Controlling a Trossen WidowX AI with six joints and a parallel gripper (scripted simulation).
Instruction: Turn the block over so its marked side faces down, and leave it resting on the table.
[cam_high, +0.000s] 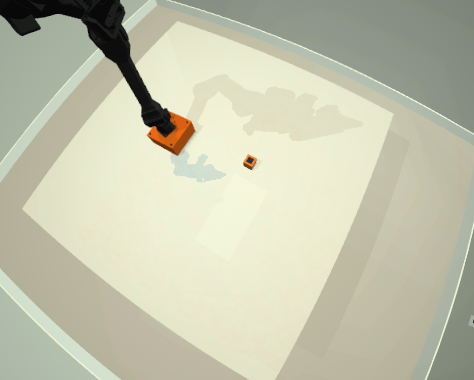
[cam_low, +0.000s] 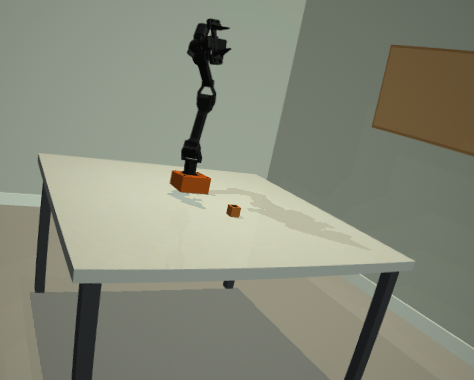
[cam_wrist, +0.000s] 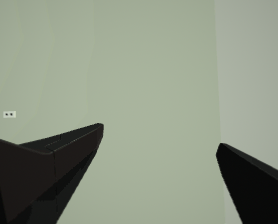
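The block is 66 cm below my gripper tip, 13 cm to the left of it and 12 cm ahead of it.
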